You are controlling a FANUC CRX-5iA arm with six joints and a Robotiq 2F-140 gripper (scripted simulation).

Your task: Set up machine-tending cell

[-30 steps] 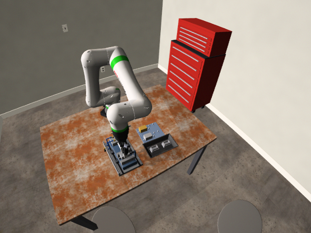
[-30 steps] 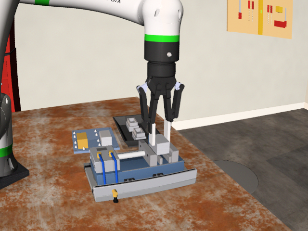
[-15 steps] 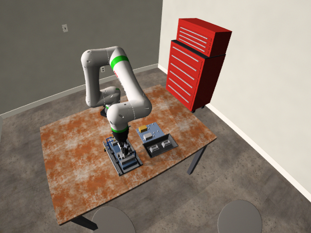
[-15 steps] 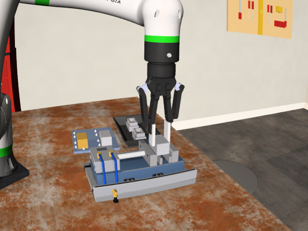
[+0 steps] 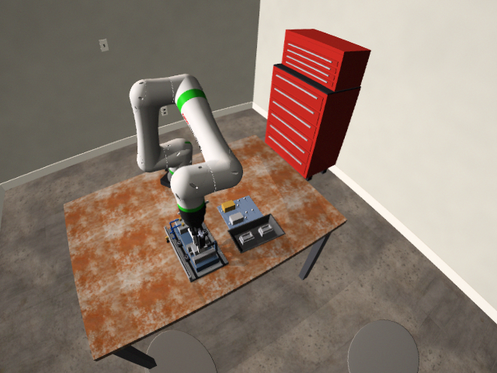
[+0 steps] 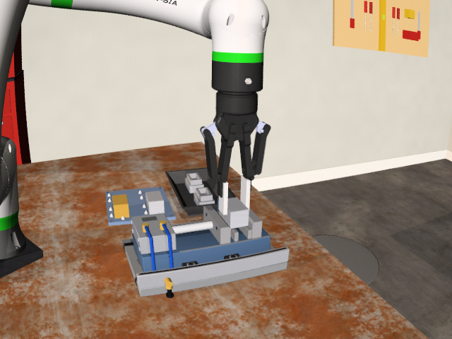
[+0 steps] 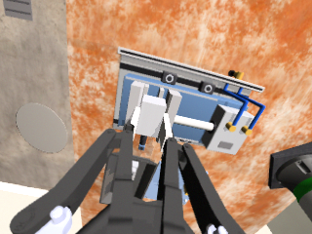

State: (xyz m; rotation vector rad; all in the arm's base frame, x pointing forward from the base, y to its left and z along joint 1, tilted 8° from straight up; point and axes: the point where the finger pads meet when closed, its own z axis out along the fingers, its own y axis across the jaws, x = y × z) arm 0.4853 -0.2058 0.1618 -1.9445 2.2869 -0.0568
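The vise lies 100 mm below my hand, 70 mm behind it and 20 mm to the left of it. From my hand the other things lie so: brass blank 280 mm to the left, 160 mm behind, 110 mm below.
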